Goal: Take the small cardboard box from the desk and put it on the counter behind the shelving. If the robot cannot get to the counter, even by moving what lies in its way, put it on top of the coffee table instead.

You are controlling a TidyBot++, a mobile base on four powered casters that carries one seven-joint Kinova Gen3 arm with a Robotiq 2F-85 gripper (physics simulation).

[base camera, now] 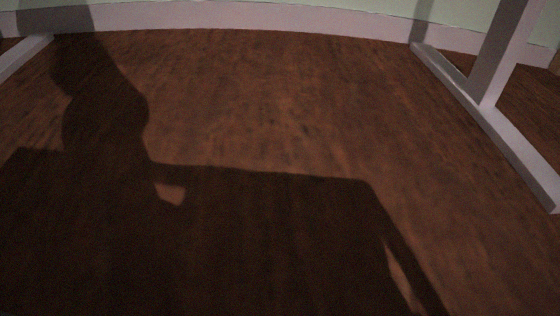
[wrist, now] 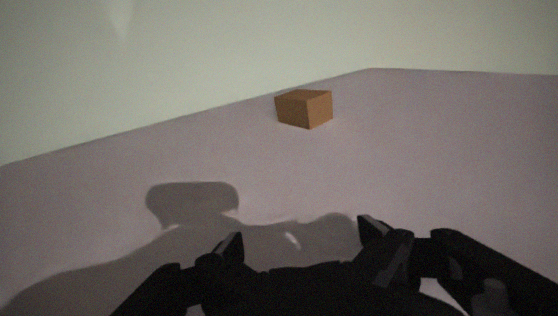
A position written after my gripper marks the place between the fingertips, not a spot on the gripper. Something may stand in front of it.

Note:
In view: my gripper (wrist: 300,236), a small cardboard box (wrist: 307,109) and a white desk (wrist: 418,149).
The base camera view misses the small cardboard box: it is out of frame.

